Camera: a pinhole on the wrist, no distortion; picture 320 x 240 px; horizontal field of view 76.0 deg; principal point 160.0 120.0 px. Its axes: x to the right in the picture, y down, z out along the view. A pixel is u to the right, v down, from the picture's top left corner.
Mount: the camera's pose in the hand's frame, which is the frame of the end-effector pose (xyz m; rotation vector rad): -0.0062 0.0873 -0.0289 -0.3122 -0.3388 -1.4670
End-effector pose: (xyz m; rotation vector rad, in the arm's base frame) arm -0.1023 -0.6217 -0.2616 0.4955 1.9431 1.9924
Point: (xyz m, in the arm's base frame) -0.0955 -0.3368 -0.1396
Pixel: 238 222
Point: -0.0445 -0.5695 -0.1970
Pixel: 308 68
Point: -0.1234 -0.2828 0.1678
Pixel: 87 223
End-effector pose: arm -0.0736 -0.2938 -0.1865 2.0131 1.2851 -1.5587
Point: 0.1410 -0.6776 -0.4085
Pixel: 33 151
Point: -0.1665 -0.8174 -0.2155
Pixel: 177 34
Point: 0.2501 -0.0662 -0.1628
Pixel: behind the camera
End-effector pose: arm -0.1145 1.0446 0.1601 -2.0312 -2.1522 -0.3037
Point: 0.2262 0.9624 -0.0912
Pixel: 84 36
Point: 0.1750 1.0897 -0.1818
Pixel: 147 100
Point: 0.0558 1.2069 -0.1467
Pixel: 206 164
